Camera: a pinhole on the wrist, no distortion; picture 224 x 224 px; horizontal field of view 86.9 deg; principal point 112.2 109.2 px. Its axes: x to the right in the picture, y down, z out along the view. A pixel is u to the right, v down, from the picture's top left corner.
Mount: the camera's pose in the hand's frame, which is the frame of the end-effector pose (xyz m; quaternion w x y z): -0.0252 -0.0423 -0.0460 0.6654 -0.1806 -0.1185 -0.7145
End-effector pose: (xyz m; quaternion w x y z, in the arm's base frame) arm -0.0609 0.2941 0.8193 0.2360 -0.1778 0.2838 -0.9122
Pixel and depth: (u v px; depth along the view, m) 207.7 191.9 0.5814
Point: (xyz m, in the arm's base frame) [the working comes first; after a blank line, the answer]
In the camera's frame: 0.4696 0.4067 0.5814

-0.1936 -0.0137 1.5603
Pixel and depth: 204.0 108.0 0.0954
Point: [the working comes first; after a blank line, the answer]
In the camera's frame: 0.0741 -0.0010 0.0954

-0.0347 0.3251 0.9132
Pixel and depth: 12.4 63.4 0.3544
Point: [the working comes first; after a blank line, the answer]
In the camera's frame: -0.2992 -0.1373 0.3544

0.2320 0.0024 0.6902
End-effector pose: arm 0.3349 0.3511 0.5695 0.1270 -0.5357 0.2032 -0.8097
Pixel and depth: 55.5 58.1 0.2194
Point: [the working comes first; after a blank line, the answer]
In the camera's frame: -0.1052 -0.0948 0.2194

0.4759 0.2338 0.4637
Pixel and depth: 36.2 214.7 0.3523
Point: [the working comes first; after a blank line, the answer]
In the camera's frame: -0.2265 0.3144 0.3523

0.3443 -0.0688 0.7652
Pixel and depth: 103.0 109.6 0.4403
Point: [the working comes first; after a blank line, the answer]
In the camera's frame: -0.0343 0.0015 0.4403

0.6356 0.1267 0.6253
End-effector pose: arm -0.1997 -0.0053 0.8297 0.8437 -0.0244 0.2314 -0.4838
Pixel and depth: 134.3 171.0 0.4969
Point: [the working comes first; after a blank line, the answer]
In the camera's frame: 0.0929 0.2597 0.4969

0.1382 -0.2842 1.0919
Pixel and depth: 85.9 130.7 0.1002
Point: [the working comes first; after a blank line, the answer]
In the camera's frame: -0.0223 0.0182 0.1002

-0.1698 -0.0057 0.8542
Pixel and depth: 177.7 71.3 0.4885
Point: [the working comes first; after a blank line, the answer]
In the camera's frame: 0.2706 -0.1566 0.4885

-0.1057 -0.0198 1.3668
